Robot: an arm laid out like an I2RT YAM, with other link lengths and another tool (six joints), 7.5 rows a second.
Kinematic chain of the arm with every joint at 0, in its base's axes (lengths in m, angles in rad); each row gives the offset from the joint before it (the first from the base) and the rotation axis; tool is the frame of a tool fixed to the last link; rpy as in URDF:
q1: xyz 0 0 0.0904 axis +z
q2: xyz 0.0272 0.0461 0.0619 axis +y
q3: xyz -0.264 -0.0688 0 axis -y
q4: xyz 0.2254 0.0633 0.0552 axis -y
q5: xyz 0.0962 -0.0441 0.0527 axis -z
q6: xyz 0.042 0 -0.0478 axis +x
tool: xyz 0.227 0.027 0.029 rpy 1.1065 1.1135 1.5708
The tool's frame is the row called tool.
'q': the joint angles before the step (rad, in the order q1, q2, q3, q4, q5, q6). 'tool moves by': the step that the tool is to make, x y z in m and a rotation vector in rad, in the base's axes. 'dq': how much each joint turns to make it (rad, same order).
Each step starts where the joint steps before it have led.
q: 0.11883 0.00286 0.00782 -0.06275 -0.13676 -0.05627
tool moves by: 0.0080 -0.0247 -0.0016 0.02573 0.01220 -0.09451
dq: 0.00032 -0.00045 0.00004 -0.00659 0.09302 0.03283
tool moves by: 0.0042 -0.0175 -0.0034 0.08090 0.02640 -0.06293
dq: -0.00026 0.00049 -0.00006 -0.01472 0.05659 0.08773
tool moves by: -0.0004 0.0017 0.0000 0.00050 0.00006 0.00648
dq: -0.00017 -0.00078 0.00008 -0.00086 -0.00667 -0.00002
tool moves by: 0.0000 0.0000 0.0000 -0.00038 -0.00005 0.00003
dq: -0.00014 0.00004 0.00002 0.00003 -0.00014 -0.00040
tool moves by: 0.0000 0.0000 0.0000 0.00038 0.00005 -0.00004
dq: 0.00017 -0.00005 -0.00002 -0.00003 0.00018 0.00040
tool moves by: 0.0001 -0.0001 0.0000 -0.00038 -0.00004 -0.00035
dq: -0.00024 0.00124 -0.00017 0.00140 0.00014 -0.00037
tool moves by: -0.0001 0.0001 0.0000 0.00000 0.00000 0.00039
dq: 0.00007 -0.00118 0.00020 -0.00138 -0.00032 -0.00003
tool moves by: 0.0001 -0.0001 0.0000 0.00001 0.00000 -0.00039
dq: -0.00006 0.00117 -0.00021 0.00138 0.00032 0.00004
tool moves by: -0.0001 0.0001 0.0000 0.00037 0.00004 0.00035
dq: 0.00023 -0.00124 0.00017 -0.00140 -0.00014 0.00036
